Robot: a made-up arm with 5 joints. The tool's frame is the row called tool.
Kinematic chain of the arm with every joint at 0, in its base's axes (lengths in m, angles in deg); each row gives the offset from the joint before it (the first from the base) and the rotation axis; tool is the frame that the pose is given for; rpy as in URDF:
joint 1: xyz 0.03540 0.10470 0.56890 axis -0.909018 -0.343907 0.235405
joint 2: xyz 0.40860 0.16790 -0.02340 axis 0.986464 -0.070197 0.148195
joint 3: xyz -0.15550 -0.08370 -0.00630 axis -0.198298 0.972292 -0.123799
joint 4: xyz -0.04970 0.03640 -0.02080 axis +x
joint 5: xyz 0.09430 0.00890 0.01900 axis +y
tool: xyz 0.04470 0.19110 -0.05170 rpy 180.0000 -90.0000 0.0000
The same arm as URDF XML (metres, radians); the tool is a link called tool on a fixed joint. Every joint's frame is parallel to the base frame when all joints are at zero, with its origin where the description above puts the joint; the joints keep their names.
<robot name="arm">
<link name="base_link"/>
<link name="link1"/>
<link name="link2"/>
<link name="link3"/>
<link name="link4"/>
<link name="link5"/>
<link name="tool"/>
<joint name="joint 1" type="continuous"><parent link="base_link"/><child link="link1"/><origin xyz="0.0354 0.1047 0.5689"/><axis xyz="-0.909018 -0.343907 0.235405"/></joint>
<joint name="joint 2" type="continuous"><parent link="link1"/><child link="link2"/><origin xyz="0.4086 0.1679 -0.0234"/><axis xyz="0.986464 -0.070197 0.148195"/></joint>
<joint name="joint 3" type="continuous"><parent link="link2"/><child link="link3"/><origin xyz="-0.1555 -0.0837 -0.0063"/><axis xyz="-0.198298 0.972292 -0.123799"/></joint>
<joint name="joint 4" type="continuous"><parent link="link3"/><child link="link4"/><origin xyz="-0.0497 0.0364 -0.0208"/><axis xyz="1 0 0"/></joint>
<joint name="joint 5" type="continuous"><parent link="link4"/><child link="link5"/><origin xyz="0.0943 0.0089 0.019"/><axis xyz="0 1 0"/></joint>
<joint name="tool_joint" type="fixed"><parent link="link5"/><child link="tool"/><origin xyz="0.0447 0.1911 -0.0517" rpy="3.1416 -1.5708 0"/></joint>
</robot>

